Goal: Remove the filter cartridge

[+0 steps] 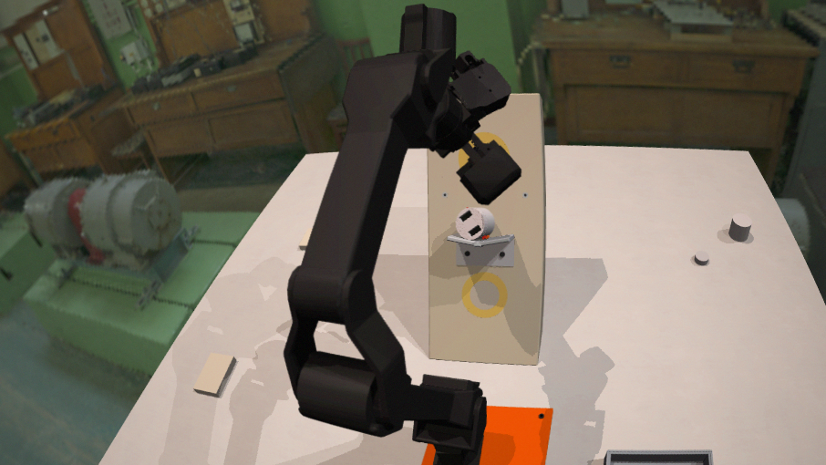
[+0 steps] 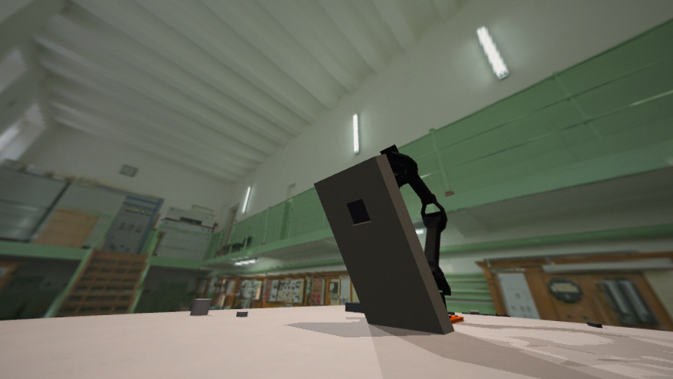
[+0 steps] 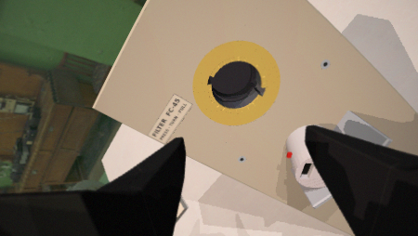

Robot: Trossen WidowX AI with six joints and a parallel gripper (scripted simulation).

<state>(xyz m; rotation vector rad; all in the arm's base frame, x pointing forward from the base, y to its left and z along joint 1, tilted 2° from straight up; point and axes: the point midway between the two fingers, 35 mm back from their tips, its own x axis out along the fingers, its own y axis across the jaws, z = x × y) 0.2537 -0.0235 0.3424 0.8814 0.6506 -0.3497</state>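
My gripper tip is 1 cm past the round filter cartridge, 1 cm to the right of it and 12 cm above it. From my gripper tip the other things lie so: grey tray: 37 cm behind, 27 cm to the right, 32 cm below; grey bracket: 2 cm behind, 16 cm below.
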